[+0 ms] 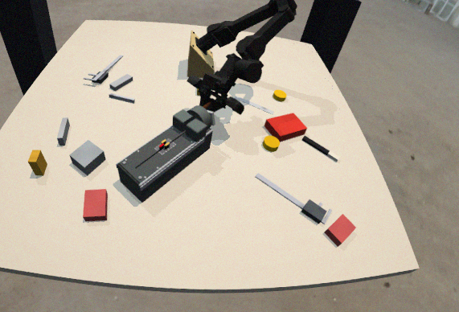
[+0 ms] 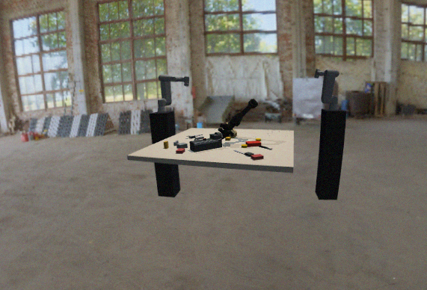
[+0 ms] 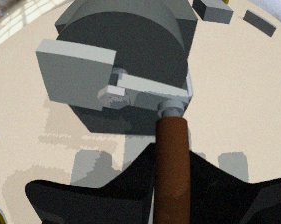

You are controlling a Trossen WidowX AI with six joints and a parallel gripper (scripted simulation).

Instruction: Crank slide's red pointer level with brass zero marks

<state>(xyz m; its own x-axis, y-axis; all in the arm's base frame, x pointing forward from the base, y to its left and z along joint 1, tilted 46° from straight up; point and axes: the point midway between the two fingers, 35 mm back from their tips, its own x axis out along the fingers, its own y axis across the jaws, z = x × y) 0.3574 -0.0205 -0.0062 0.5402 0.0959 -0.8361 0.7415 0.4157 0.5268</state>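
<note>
The crank lies 1 cm ahead of my gripper tip, 1 cm to the left of it and 3 cm above it. Round my gripper tip: brown handle: 1 cm behind, 1 cm to the left, 3 cm above; then grey bar: 13 cm behind, 22 cm to the left, 5 cm below; then red pointer: 14 cm ahead, 11 cm to the right, 3 cm above.
</note>
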